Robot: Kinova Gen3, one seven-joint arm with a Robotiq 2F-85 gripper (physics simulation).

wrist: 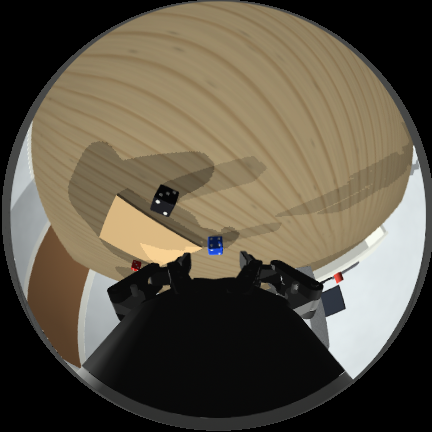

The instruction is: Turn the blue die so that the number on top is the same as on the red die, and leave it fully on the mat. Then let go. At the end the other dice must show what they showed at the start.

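Frame: origin at the arm's base, x right, y ahead, z up, level; centimetres.
Where they show: gripper, fingertip midpoint: (214,258).
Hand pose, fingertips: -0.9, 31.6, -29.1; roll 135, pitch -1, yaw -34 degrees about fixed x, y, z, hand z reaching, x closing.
Things, the pixels of their centre, and the offset from my fingertips, as dx, dy, dz. Level surfaces: height alone.
- blue die at the middle of its body: (214,245) -0.2, -0.5, -2.4
- light orange mat at the middle of its body: (142,242) -10.4, +5.7, -3.2
- red die at the middle of its body: (135,265) -21.1, +1.9, -2.4
- black die at the middle of its body: (164,200) +0.6, +9.1, -2.4
- wooden table at its surface level: dz -3.4
The blue die (215,245) stands on the wooden table just off the right corner of the light orange mat (132,220). Its upper face appears to show four pips, but they are small. My gripper (214,258) is open and empty. In the view its fingertips stand to the left and right, a little below the blue die, which lies between their lines and is not gripped. The red die (136,265) is on the table beyond the mat's lower left edge, near the left finger linkage; its pips are too small to read surely.
A black die (165,200) stands beside the mat's upper edge, with three pips on its upper face and two on a side. The wooden table (240,100) carries arm shadows. A small red object (338,277) and a dark panel (333,301) show beyond its lower right edge.
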